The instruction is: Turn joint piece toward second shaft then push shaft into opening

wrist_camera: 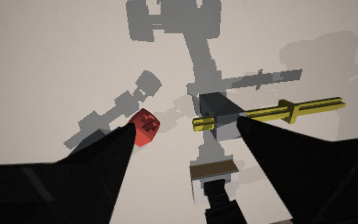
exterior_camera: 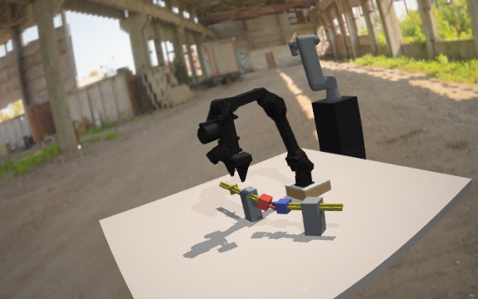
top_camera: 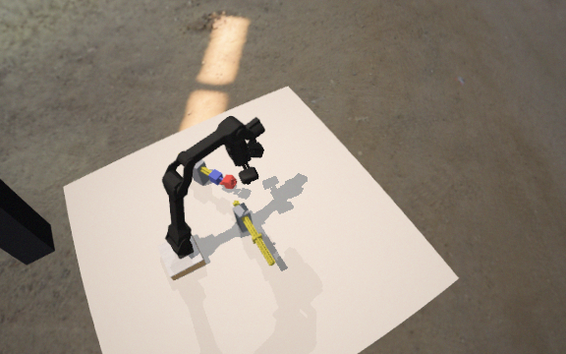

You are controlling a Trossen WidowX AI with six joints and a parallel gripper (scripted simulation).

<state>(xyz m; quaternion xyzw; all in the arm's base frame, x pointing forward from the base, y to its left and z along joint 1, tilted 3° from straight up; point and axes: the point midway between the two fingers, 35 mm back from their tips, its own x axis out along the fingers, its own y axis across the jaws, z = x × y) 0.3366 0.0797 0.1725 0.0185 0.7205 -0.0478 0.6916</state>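
Now: gripper tip 5 cm past the red square joint piece, 7 cm to the right of it and 9 cm above it.
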